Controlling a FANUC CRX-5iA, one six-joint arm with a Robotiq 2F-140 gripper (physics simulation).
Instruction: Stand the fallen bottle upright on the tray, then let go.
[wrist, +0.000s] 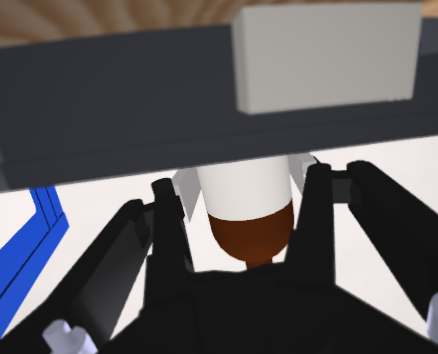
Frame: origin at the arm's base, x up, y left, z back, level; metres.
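Seen in the pictures: gripper, fingertip midpoint: (241, 162).
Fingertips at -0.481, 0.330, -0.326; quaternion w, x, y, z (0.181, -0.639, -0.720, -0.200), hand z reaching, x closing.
Offsets run from my fingertips to a thing's top centre, as dx, dy, dz. "pt": to the spot under its first point. Level surfaces: height alone.
The brown bottle @[+0.121, +0.001, +0.007] (252, 235) with a white label is held between the fingers of my gripper (241, 162), which is shut on it. Its rounded shoulder and the start of its narrow neck point toward the palm. Its base end is hidden behind the near edge of a dark grey slab, which looks like the tray @[-0.046, -0.022, +0.015] (115, 100). Whether the bottle touches the tray cannot be seen.
A light grey rectangular block @[pt -0.064, -0.067, +0.142] (327, 57) shows against the dark tray at the upper right. A wood-grain surface @[dx -0.072] (125, 15) shows beyond it at the top. A blue angular object @[pt +0.075, -0.196, -0.104] (30, 250) is at the left edge, against a pale background.
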